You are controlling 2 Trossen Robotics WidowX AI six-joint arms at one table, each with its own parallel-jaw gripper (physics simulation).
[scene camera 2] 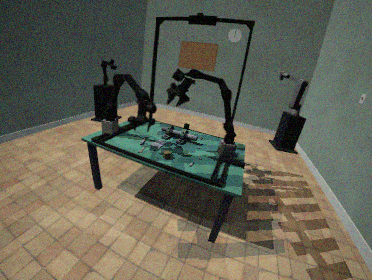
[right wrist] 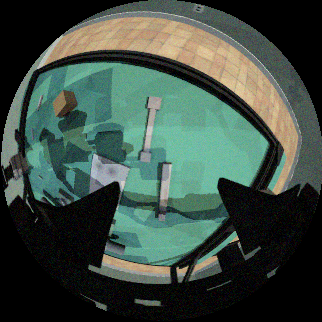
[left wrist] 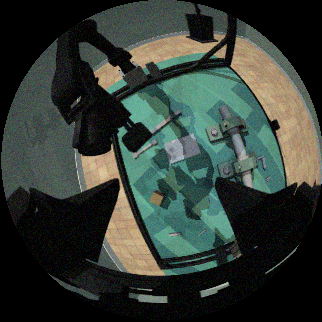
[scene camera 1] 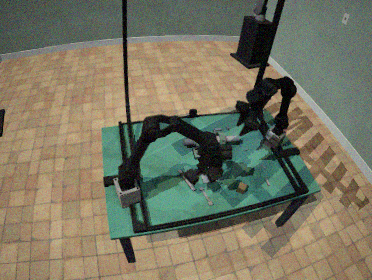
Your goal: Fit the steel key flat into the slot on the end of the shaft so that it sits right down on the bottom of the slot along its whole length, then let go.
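Frame: origin at the left arm's base, x right, y up, z back, level; metres.
Seen in the pictures: left gripper, fingertip midpoint: [scene camera 2: 171, 105] [left wrist: 168, 183] [scene camera 1: 238, 130]; right gripper, fingertip midpoint: [scene camera 2: 141, 131] [right wrist: 170, 185] [scene camera 1: 201, 180]; left arm's base, link origin: [scene camera 2: 228, 142] [scene camera 1: 277, 131]; right arm's base, link origin: [scene camera 2: 109, 119] [left wrist: 127, 68] [scene camera 1: 126, 184].
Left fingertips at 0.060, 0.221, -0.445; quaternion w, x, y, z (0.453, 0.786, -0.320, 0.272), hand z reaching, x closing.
Note:
Pixels of each thing's middle, then the offset from my left fingertips to it, as dx, dy, dz. Level surfaces: height alone.
- grey shaft, body centre: [left wrist: 239, 149] [scene camera 1: 211, 140] [scene camera 2: 178, 133] +0.191, -0.280, +0.100
- small piece, body centre: [left wrist: 267, 179] +0.220, -0.326, +0.316
- long steel bar, body centre: [right wrist: 163, 196] [left wrist: 165, 121] +0.104, -0.324, -0.188
- grey plate, body centre: [right wrist: 105, 184] [left wrist: 181, 148] [scene camera 2: 158, 143] +0.062, -0.326, -0.068
- wooden block, body centre: [right wrist: 64, 103] [left wrist: 157, 197] [scene camera 1: 241, 188] [scene camera 2: 166, 154] -0.134, -0.309, -0.012
- steel piece with square ends, body centre: [right wrist: 149, 129] [left wrist: 144, 148] [scene camera 1: 206, 196] -0.034, -0.326, -0.181
- green table, surface height: dy -0.329
The grey shaft [left wrist: 239, 145] [scene camera 2: 185, 134] lies in two green clamps; one end is behind a left finger in the left wrist view, and I cannot make out its slot. Small steel pieces [left wrist: 174, 234] [left wrist: 202, 232] lie on the table, and another small piece [left wrist: 268, 178] lies beside the shaft; I cannot tell which is the key. My left gripper [left wrist: 168, 183] [scene camera 1: 246, 118] [scene camera 2: 175, 102] is open and empty, high above the table. My right gripper [right wrist: 170, 185] [scene camera 1: 202, 174] [scene camera 2: 142, 122] is open and empty, above the long steel bar [right wrist: 164, 190] and the grey plate [right wrist: 107, 175].
A wooden block [scene camera 1: 242, 187] [scene camera 2: 167, 154] [left wrist: 156, 198] [right wrist: 65, 103] lies towards the front edge. A steel piece with square ends [right wrist: 150, 130] [scene camera 1: 206, 196] lies near the long bar. A black frame borders the green table [scene camera 1: 165, 212]. The right arm reaches over the middle.

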